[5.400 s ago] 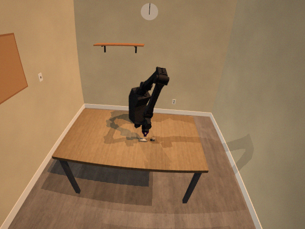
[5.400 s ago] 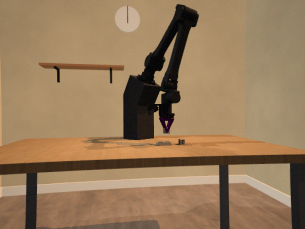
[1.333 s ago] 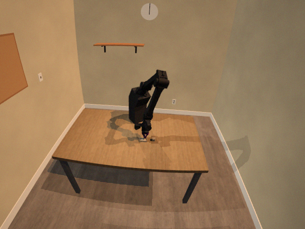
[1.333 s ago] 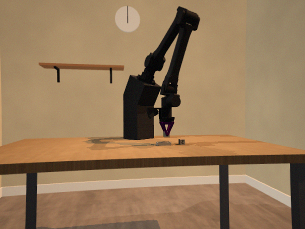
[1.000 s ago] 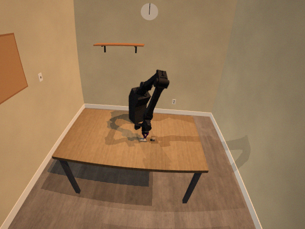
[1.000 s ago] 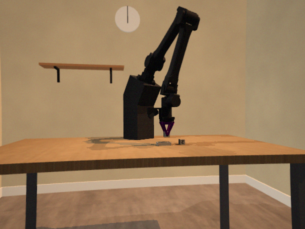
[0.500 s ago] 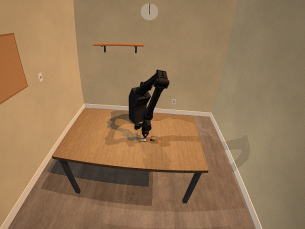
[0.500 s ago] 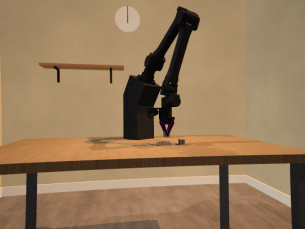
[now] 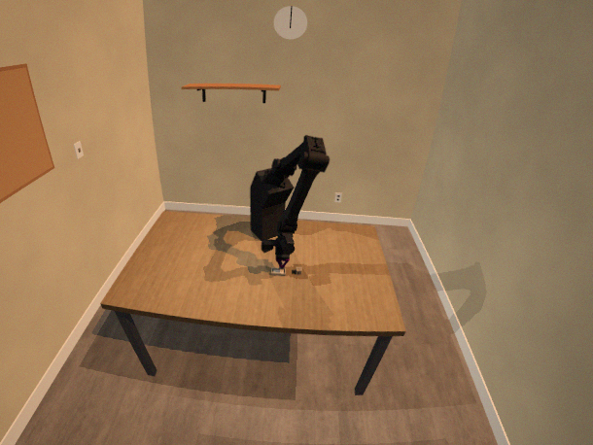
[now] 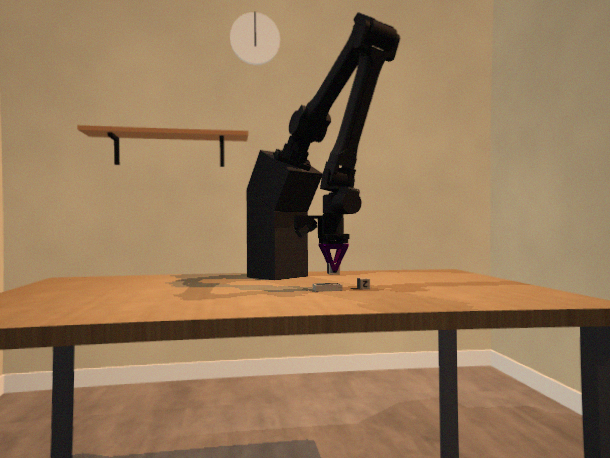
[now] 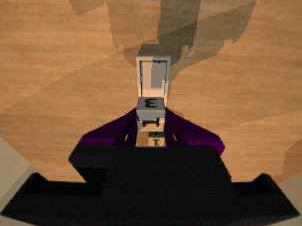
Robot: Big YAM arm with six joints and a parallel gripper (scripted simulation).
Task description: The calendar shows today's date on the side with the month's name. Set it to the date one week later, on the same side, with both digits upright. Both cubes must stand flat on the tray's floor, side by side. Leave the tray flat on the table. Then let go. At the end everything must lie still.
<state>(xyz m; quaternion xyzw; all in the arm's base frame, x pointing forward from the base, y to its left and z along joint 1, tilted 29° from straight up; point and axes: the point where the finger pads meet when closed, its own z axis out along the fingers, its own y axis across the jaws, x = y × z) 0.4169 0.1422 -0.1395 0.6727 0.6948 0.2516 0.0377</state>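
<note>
The tray lies 20 mm to the right of my hand and 50 mm below it.
</note>
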